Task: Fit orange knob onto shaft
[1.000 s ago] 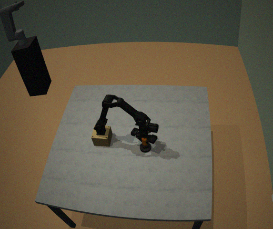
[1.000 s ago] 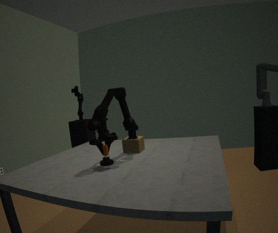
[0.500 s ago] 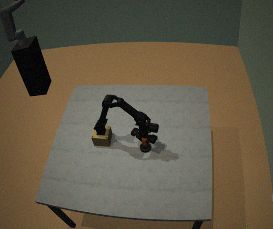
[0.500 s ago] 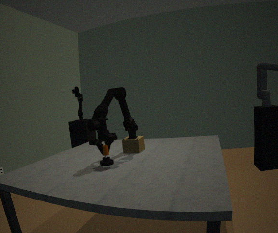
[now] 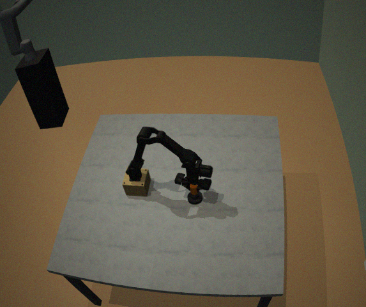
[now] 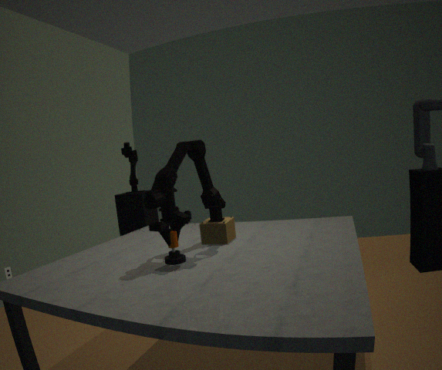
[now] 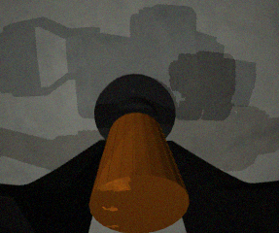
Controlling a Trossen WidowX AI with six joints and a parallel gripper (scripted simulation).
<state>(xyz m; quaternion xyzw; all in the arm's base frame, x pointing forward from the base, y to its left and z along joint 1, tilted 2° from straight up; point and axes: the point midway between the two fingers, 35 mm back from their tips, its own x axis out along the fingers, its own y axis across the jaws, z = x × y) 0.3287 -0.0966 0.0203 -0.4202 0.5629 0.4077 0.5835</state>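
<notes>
My gripper tip is now 3 cm below the orange knob. From my gripper tip the other things lie so: round pedestal (4 cm below).
</notes>
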